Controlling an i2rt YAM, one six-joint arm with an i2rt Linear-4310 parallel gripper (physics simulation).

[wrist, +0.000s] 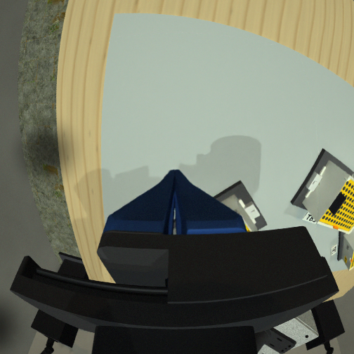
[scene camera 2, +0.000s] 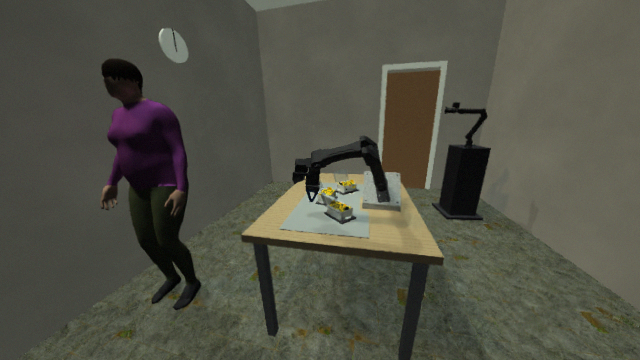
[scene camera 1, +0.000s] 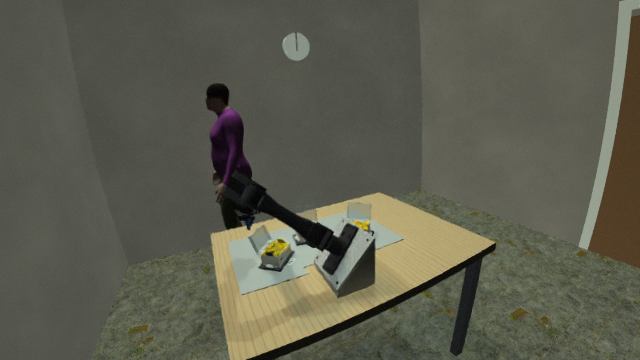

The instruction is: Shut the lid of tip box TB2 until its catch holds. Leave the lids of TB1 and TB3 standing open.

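Where they show: gripper, between the fingertips: (scene camera 2: 311, 202) (scene camera 1: 248, 229); arm's base, origin of its link: (scene camera 2: 381, 187) (scene camera 1: 341, 248).
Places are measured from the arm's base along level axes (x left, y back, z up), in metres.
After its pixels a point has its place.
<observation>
Three white tip boxes with yellow racks stand on the grey mats: the left box (scene camera 1: 275, 254) (scene camera 2: 340, 212) @[x 0.252, y -0.246, z -0.051 m], the middle box (scene camera 1: 300, 239) (scene camera 2: 327, 194) and the right box (scene camera 1: 361, 226) (scene camera 2: 346, 186) @[x -0.180, y -0.213, z -0.064 m]. Their clear lids stand open in scene view 1. The arm partly hides the middle and right boxes there. In the wrist view TB3 (wrist: 342, 210) is at the right; part of another box (wrist: 239, 201) shows beside the fingers, and a third (wrist: 346, 250) at the right edge. I cannot tell which is TB2. My gripper (scene camera 1: 249, 227) @[x 0.245, y -0.399, z -0.005 m] (scene camera 2: 312, 199) @[x 0.245, y -0.399, z -0.005 m] (wrist: 174, 177) is shut, empty, and hangs above the mat.
The arm's sloped grey base (scene camera 1: 357, 272) @[x 0.010, y 0.113, z -0.038 m] (scene camera 2: 381, 202) @[x 0.071, y -0.006, z -0.073 m] stands on the wooden table (scene camera 1: 425, 255) @[x -0.355, y 0.117, z -0.120 m] (scene camera 2: 295, 240) @[x 0.425, y -0.447, z -0.120 m], near the boxes. A person in purple (scene camera 1: 228, 135) (scene camera 2: 145, 135) stands beyond the table's back edge. A black pedestal (scene camera 2: 466, 180) with another arm stands beyond the table.
</observation>
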